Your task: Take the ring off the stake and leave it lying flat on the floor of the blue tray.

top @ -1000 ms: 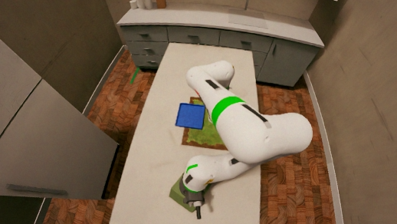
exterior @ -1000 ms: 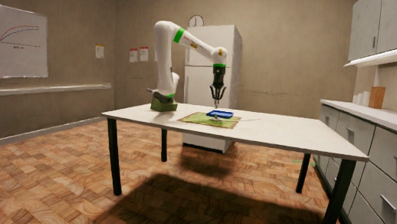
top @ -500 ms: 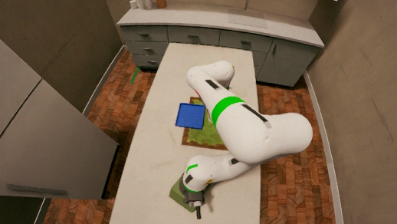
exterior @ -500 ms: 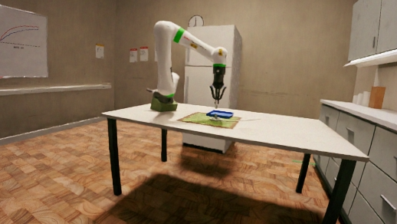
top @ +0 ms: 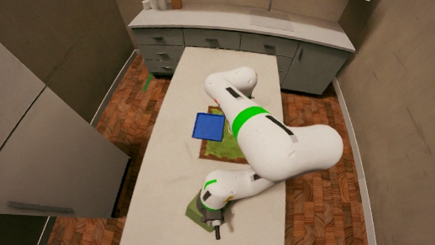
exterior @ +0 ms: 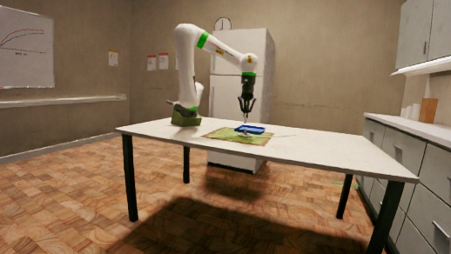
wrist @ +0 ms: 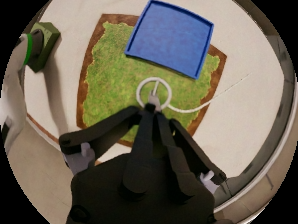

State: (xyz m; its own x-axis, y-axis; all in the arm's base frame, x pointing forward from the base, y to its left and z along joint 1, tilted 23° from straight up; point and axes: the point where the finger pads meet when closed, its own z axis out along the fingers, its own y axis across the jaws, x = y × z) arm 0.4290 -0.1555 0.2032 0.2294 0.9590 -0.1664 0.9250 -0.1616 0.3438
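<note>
The green mat lies 30 mm behind my hand, 10 mm to the left of it and 130 mm below it. From my hand the other things lie so: blue tray: 40 mm ahead, 170 mm to the left, 110 mm below; grey stake: 100 mm below.
</note>
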